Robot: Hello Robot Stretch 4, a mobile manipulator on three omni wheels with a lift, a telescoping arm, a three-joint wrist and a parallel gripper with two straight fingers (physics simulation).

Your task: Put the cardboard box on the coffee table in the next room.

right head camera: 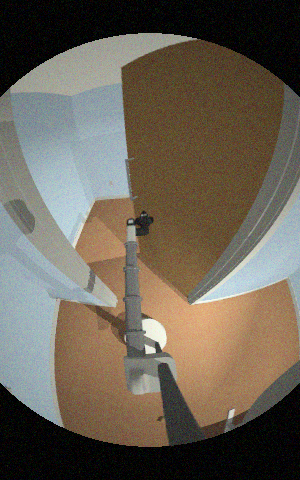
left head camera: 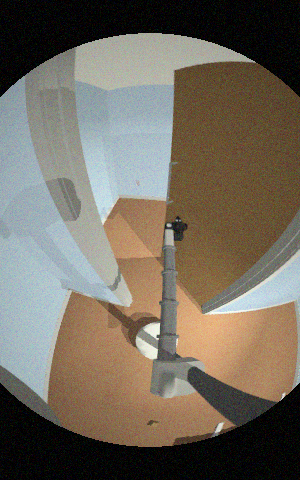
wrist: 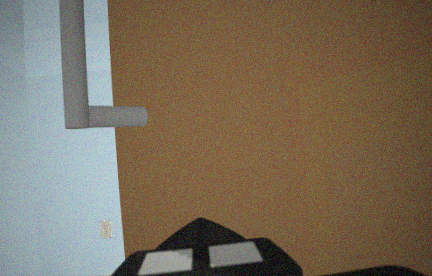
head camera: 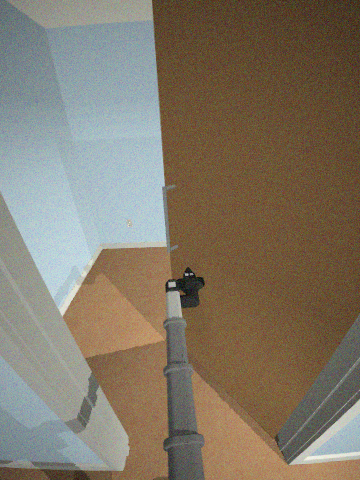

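My gripper is shut with nothing between its fingers. It is at the end of the extended arm, in front of the lower part of a brown door, close to the door's free edge. The door stands partly open. Its grey bar handle is beyond the gripper, at the left edge of the door. The cardboard box and the coffee table do not show in these views.
A pale door post stands left of the arm. A grey door frame stands on the right. Through the gap left of the door show a blue wall and orange-brown floor.
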